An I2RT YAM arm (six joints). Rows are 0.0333 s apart.
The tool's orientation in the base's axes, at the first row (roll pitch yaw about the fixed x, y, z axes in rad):
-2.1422, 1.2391, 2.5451
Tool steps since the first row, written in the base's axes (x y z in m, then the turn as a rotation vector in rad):
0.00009, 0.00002, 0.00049, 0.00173, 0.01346, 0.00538
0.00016, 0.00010, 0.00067, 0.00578, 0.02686, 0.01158
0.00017, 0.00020, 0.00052, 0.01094, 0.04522, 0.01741
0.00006, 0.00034, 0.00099, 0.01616, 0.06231, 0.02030
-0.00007, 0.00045, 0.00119, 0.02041, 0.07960, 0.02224
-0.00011, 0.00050, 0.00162, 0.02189, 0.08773, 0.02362
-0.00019, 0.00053, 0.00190, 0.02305, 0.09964, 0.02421
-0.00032, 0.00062, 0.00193, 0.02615, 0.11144, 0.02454
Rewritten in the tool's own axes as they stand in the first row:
-0.00048, -0.00005, -0.00011, -0.00309, 0.00020, -0.01427
-0.00066, -0.00003, -0.00022, -0.00759, 0.00240, -0.02873
-0.00050, 0.00002, -0.00030, -0.01114, 0.00578, -0.04806
-0.00089, -0.00021, -0.00051, -0.01215, 0.01002, -0.06563
-0.00102, -0.00039, -0.00065, -0.01197, 0.01359, -0.08318
-0.00141, -0.00055, -0.00077, -0.01218, 0.01464, -0.09149
-0.00165, -0.00070, -0.00085, -0.01087, 0.01560, -0.10336
-0.00163, -0.00084, -0.00093, -0.00986, 0.01850, -0.11518

